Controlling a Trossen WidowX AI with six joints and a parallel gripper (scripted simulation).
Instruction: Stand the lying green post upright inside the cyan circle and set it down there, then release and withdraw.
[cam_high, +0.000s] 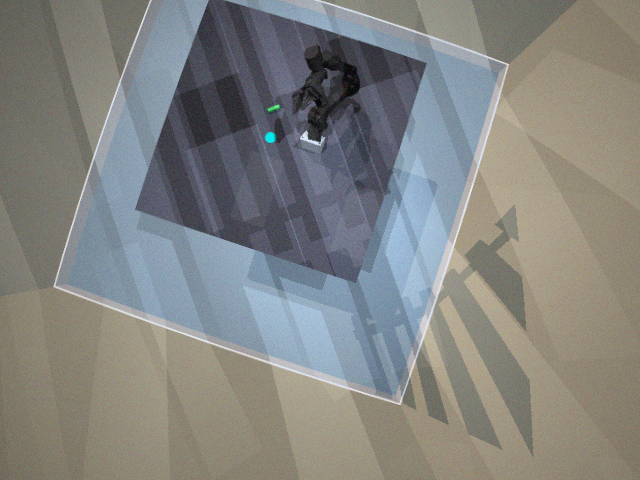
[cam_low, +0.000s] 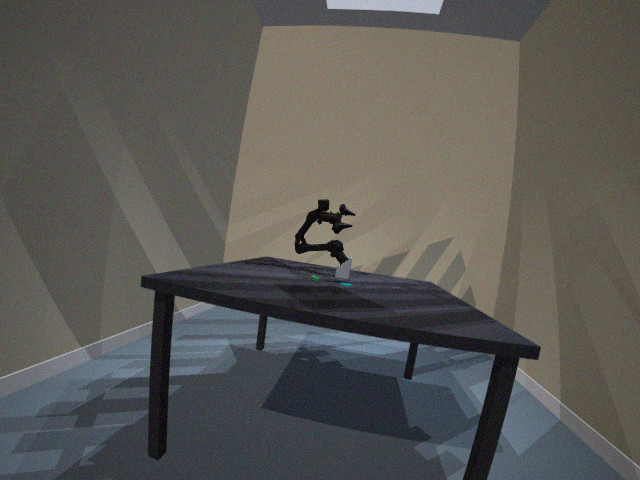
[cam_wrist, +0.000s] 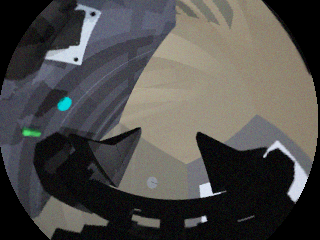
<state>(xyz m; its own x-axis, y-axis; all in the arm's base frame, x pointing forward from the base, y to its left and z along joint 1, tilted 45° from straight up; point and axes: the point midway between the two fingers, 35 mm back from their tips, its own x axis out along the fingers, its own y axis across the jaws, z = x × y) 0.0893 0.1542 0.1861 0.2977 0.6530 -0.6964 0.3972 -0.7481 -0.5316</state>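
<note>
The green post lies 20 cm ahead of my gripper tip, 17 cm to the right of it and 33 cm below it. Also, from my gripper tip: cyan circle (19 cm ahead, 1 cm to the right, 34 cm below).
</note>
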